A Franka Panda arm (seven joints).
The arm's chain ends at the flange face. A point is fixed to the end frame.
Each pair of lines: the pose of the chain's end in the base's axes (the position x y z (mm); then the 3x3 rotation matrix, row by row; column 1 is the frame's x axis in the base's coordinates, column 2 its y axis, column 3 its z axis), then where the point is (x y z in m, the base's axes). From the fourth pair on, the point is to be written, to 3 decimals.
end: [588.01, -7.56, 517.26], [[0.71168, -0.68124, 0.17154], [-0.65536, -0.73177, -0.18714], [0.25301, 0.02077, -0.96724]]
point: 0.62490 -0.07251 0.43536
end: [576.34, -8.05, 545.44], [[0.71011, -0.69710, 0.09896], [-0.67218, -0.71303, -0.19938], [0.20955, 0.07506, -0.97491]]
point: 0.60573 -0.07462 0.46182
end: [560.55, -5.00, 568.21], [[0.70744, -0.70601, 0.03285], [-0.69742, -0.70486, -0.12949], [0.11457, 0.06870, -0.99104]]
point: 0.58317 -0.06579 0.47832
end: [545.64, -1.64, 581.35], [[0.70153, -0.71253, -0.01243], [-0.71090, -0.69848, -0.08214], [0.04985, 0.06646, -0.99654]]
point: 0.563 -0.058 0.488
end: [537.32, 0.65, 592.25], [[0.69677, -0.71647, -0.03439], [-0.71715, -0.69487, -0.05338], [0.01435, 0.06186, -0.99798]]
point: 0.553 -0.053 0.497
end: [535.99, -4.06, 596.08], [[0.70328, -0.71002, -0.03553], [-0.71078, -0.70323, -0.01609], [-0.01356, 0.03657, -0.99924]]
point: 0.552 -0.054 0.499
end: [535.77, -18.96, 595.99], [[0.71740, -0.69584, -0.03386], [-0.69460, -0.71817, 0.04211], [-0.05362, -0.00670, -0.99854]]
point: 0.553 -0.063 0.496
